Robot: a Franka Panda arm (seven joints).
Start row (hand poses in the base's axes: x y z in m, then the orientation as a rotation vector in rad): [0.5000 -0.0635 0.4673 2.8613 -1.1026 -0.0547]
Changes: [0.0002 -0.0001 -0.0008 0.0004 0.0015 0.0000]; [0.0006 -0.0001 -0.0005 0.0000 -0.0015 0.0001]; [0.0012 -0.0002 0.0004 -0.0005 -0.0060 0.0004]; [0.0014 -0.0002 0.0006 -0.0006 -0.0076 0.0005]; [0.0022 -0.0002 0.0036 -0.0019 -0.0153 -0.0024]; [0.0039 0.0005 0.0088 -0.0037 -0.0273 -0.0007]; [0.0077 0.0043 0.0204 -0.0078 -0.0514 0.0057]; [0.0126 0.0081 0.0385 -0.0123 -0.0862 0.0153]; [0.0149 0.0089 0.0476 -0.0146 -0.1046 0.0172]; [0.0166 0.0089 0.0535 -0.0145 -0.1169 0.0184]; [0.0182 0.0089 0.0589 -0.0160 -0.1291 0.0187]
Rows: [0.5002 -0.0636 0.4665 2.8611 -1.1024 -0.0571]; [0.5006 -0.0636 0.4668 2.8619 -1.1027 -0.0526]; [0.5012 -0.0637 0.4677 2.8631 -1.1030 -0.0458]; [0.5014 -0.0637 0.4679 2.8636 -1.1031 -0.0435]; [0.5022 -0.0637 0.4709 2.8635 -1.1082 -0.0319]; [0.5039 -0.0630 0.4761 2.8668 -1.1073 -0.0137]; [0.5077 -0.0592 0.4877 2.8743 -1.1010 0.0236]; [0.5126 -0.0554 0.5058 2.8857 -1.0914 0.0767]; [0.5149 -0.0546 0.5149 2.8899 -1.0908 0.1048]; [0.5166 -0.0546 0.5208 2.8939 -1.0909 0.1227]; [0.5182 -0.0546 0.5262 2.8960 -1.0918 0.1412]
